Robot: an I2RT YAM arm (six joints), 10 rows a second.
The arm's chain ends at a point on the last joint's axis. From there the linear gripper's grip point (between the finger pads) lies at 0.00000 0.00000 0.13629 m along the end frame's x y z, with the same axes.
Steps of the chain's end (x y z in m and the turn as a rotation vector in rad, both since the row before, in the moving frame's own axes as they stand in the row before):
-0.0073, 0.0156, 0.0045, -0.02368, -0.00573, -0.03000
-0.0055, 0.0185, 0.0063, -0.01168, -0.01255, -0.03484
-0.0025, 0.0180, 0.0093, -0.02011, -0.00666, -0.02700
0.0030, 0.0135, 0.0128, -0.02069, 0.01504, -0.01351
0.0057, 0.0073, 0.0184, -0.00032, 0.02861, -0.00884
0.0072, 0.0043, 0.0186, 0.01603, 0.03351, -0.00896
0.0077, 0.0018, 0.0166, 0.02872, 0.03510, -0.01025
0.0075, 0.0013, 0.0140, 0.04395, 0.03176, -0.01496
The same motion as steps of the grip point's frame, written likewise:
-0.0080, 0.0188, 0.0045, -0.02368, -0.00573, -0.03000
-0.0072, 0.0201, 0.0063, -0.01168, -0.01255, -0.03484
-0.0034, 0.0208, 0.0093, -0.02011, -0.00666, -0.02700
0.0051, 0.0163, 0.0128, -0.02069, 0.01504, -0.01351
0.0096, 0.0073, 0.0183, -0.00032, 0.02861, -0.00884
0.0118, 0.0021, 0.0185, 0.01603, 0.03351, -0.00896
0.0125, -0.0021, 0.0165, 0.02872, 0.03510, -0.01025
0.0118, -0.0047, 0.0138, 0.04395, 0.03176, -0.01496

